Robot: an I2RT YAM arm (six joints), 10 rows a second.
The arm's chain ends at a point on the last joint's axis. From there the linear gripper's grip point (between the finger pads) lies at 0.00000 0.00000 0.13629 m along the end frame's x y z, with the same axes.
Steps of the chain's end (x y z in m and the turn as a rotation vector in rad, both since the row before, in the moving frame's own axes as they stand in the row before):
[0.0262 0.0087 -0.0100 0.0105 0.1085 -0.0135]
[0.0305 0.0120 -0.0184 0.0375 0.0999 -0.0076]
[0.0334 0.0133 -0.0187 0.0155 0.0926 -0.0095]
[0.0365 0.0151 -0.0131 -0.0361 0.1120 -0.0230]
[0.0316 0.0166 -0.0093 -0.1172 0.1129 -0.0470]
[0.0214 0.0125 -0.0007 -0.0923 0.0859 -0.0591]
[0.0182 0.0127 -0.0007 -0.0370 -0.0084 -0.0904]
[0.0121 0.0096 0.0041 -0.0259 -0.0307 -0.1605]
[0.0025 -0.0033 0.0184 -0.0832 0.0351 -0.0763]
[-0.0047 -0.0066 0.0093 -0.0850 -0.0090 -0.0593]
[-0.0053 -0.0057 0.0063 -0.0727 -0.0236 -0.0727]
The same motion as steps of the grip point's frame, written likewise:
[0.0409 0.0072 -0.0108 0.0105 0.1085 -0.0135]
[0.0441 0.0068 -0.0192 0.0375 0.0999 -0.0076]
[0.0460 0.0111 -0.0193 0.0155 0.0926 -0.0095]
[0.0518 0.0198 -0.0140 -0.0361 0.1120 -0.0230]
[0.0473 0.0321 -0.0111 -0.1172 0.1129 -0.0470]
[0.0334 0.0247 -0.0018 -0.0923 0.0859 -0.0591]
[0.0173 0.0178 -0.0008 -0.0370 -0.0084 -0.0904]
[0.0082 0.0134 0.0040 -0.0259 -0.0307 -0.1605]
[0.0077 0.0078 0.0178 -0.0832 0.0351 -0.0763]
[-0.0056 0.0050 0.0088 -0.0850 -0.0090 -0.0593]
[-0.0082 0.0043 0.0059 -0.0727 -0.0236 -0.0727]

